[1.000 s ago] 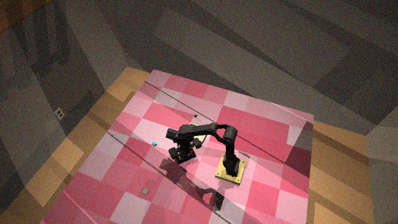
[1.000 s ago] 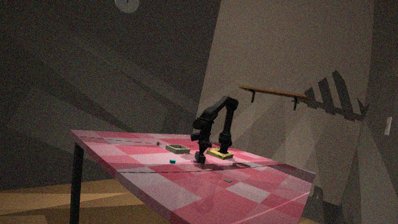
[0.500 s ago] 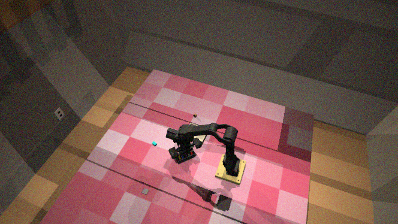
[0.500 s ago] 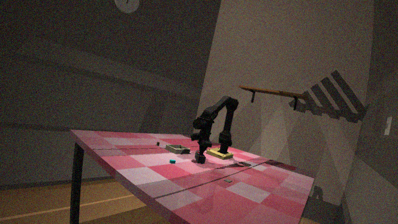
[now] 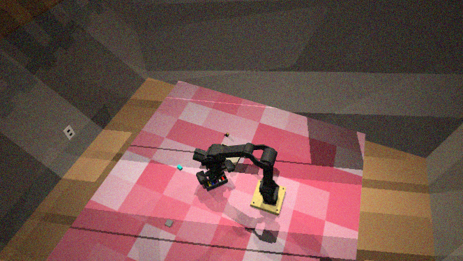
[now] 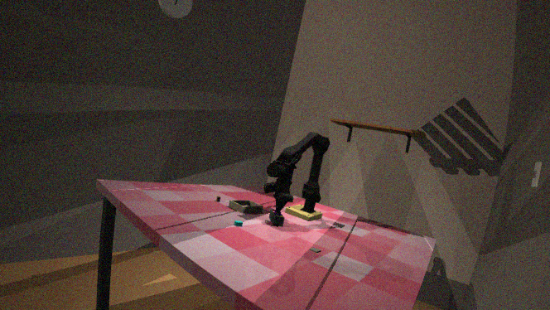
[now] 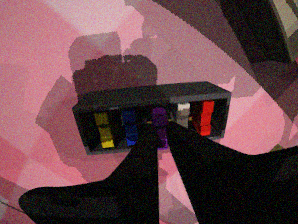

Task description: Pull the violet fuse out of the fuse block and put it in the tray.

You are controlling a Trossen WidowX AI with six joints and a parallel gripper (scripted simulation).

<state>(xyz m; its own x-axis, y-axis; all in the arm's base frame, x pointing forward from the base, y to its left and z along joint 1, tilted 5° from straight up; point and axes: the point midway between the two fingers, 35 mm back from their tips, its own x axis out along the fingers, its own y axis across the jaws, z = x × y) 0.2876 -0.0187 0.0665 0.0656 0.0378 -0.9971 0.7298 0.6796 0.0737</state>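
Right now the white fuse is 20 mm below my gripper tip, 10 mm to the right of it and 10 mm behind it. From my gripper tip the other things lie so: red fuse 30 mm to the right, 30 mm behind, 20 mm below; then blue fuse 20 mm below, 10 mm to the left, 10 mm ahead; then violet fuse 10 mm below.
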